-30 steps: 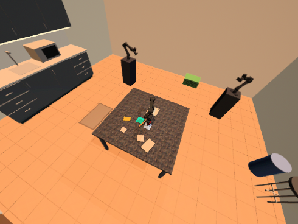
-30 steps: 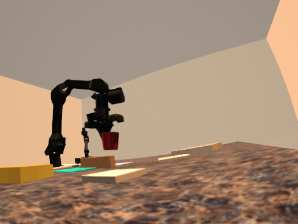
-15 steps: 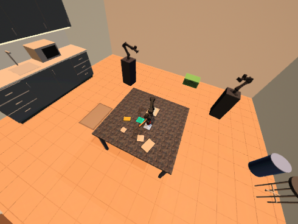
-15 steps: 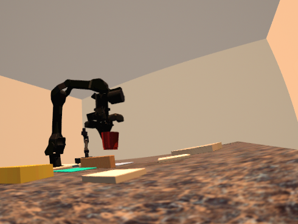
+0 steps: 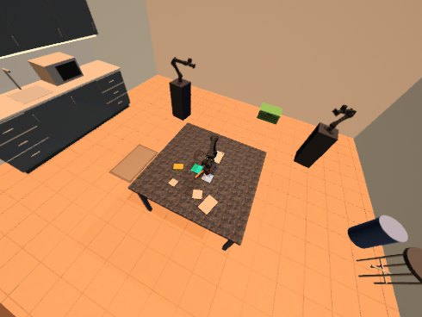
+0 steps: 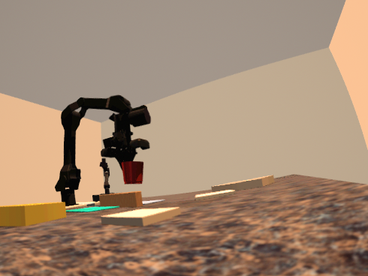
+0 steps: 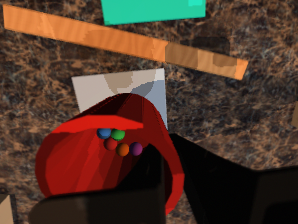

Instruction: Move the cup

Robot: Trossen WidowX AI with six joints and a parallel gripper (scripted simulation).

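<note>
My gripper tip is 1 cm short of the teal pad, 15 cm to the left of it and 11 cm above it. From my gripper tip the other things lie so: red cup: 3 cm ahead; then orange-brown wooden bar: 2 cm ahead, 7 cm to the right, 9 cm below; then pale grey pad: 4 cm ahead, 2 cm to the left, 11 cm below.
</note>
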